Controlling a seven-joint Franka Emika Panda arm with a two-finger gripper.
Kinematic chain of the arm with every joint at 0, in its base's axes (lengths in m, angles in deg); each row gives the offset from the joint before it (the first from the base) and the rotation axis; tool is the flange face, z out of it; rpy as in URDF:
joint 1: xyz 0 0 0.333 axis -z
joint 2: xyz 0 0 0 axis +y
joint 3: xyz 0 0 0.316 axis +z
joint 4: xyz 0.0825 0 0 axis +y
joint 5: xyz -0.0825 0 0.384 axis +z
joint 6: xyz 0 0 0 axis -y
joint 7: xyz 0.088 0 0 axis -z
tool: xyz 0 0 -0.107 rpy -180 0 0
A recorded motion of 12 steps. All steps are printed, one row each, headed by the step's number.
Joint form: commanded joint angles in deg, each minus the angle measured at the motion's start. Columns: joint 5, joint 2, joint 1, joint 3, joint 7, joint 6, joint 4.
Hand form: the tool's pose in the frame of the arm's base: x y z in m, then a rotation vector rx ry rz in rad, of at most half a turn. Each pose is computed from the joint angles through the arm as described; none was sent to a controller.
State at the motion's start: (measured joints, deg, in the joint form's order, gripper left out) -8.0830 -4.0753 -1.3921 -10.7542 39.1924 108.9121 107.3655
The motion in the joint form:
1: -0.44 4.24 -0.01 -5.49 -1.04 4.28 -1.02
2: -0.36 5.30 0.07 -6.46 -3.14 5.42 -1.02
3: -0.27 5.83 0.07 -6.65 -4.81 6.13 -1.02
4: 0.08 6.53 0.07 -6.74 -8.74 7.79 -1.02
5: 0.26 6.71 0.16 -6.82 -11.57 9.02 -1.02
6: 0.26 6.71 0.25 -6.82 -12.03 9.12 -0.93
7: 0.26 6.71 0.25 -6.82 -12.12 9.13 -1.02
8: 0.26 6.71 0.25 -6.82 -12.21 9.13 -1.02
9: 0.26 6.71 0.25 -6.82 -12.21 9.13 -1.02
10: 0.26 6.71 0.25 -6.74 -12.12 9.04 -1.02
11: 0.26 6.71 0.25 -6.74 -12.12 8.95 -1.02
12: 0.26 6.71 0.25 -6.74 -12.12 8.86 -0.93
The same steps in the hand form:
1: 0.5535 -0.1563 0.5234 2.7357 -1.2783 0.2158
2: 0.5559 -0.1664 0.5152 2.7429 -1.2469 0.2145
3: 0.5583 -0.1682 0.5114 2.7570 -1.2087 0.2168
4: 0.5630 -0.1689 0.5074 2.7954 -1.1140 0.2353
5: 0.5651 -0.1705 0.5078 2.8194 -1.0475 0.2577
6: 0.5648 -0.1714 0.5072 2.8222 -1.0378 0.2570
7: 0.5650 -0.1714 0.5080 2.8228 -1.0356 0.2594
8: 0.5650 -0.1714 0.5080 2.8235 -1.0334 0.2593
9: 0.5650 -0.1714 0.5080 2.8235 -1.0334 0.2593
10: 0.5651 -0.1707 0.5078 2.8236 -1.0339 0.2572
11: 0.5650 -0.1706 0.5077 2.8236 -1.0341 0.2548
12: 0.5646 -0.1706 0.5067 2.8237 -1.0341 0.2501

